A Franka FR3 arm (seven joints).
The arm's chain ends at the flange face. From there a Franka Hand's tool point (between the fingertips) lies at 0.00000 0.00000 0.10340 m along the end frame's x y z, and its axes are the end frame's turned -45 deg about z.
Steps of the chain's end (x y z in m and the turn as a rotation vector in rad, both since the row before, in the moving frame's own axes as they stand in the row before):
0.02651 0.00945 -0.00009 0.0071 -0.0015 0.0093
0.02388 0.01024 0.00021 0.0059 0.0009 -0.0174
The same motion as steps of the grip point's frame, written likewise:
0.01248 0.02480 -0.00009 0.0061 0.0040 0.0093
0.01014 0.02376 0.00021 0.0035 0.0048 -0.0174

